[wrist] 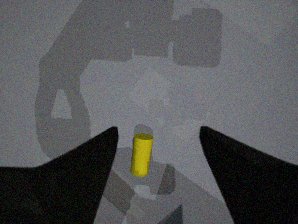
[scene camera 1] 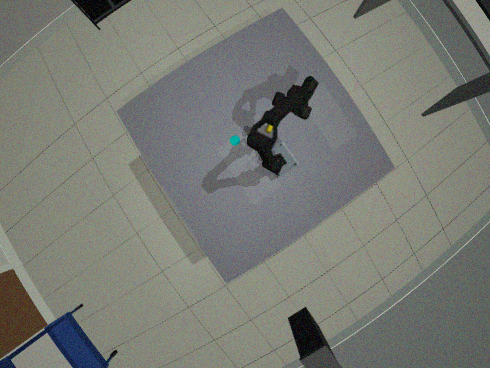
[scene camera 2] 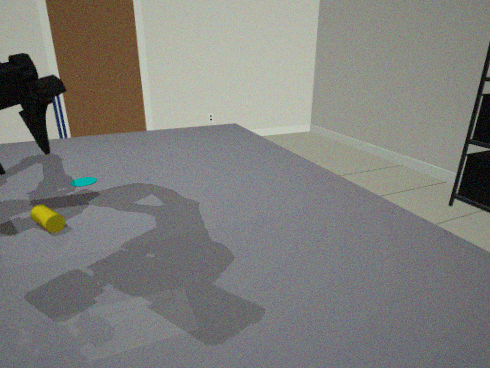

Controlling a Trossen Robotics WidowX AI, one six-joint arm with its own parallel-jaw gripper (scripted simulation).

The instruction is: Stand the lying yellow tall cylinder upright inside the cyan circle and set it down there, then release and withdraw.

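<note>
Yellow cylinder (wrist: 142, 147) visible. Gripper (scene camera 2: 26, 163) open, holding nothing. Same gripper (wrist: 158, 131) in the wrist view.
</note>
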